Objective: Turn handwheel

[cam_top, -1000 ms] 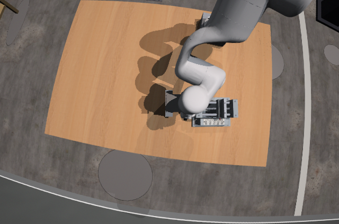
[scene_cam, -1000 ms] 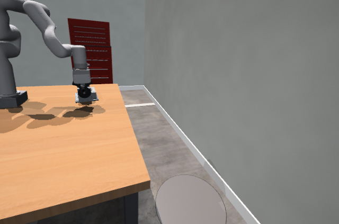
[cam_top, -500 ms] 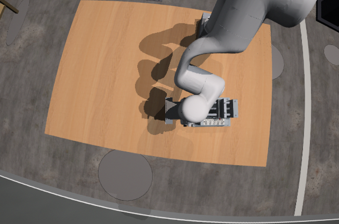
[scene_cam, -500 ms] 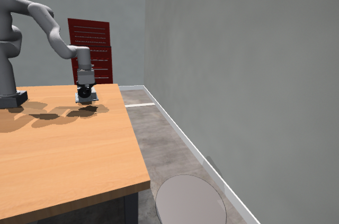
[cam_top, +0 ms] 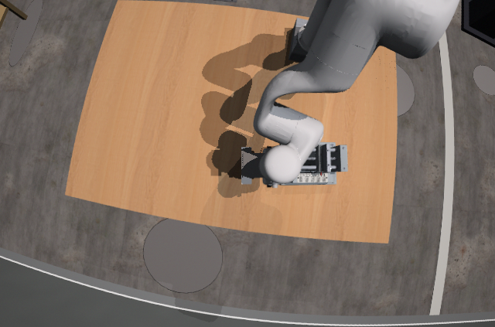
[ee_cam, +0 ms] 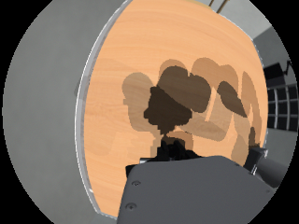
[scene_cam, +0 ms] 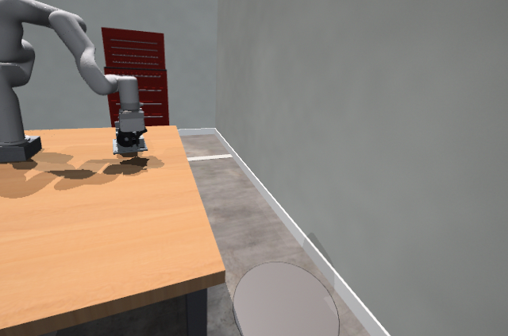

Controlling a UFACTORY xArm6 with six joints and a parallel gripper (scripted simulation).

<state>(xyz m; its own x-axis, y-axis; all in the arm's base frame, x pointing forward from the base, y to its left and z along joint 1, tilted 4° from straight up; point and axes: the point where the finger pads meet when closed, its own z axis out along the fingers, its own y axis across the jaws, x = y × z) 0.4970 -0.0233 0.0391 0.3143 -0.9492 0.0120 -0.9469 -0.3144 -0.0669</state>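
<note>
The black handwheel lies 1 cm behind my hand and 2 cm to the left of it. Round my hand: stop 7 cm behind, 17 cm to the left, 2 cm above.
</note>
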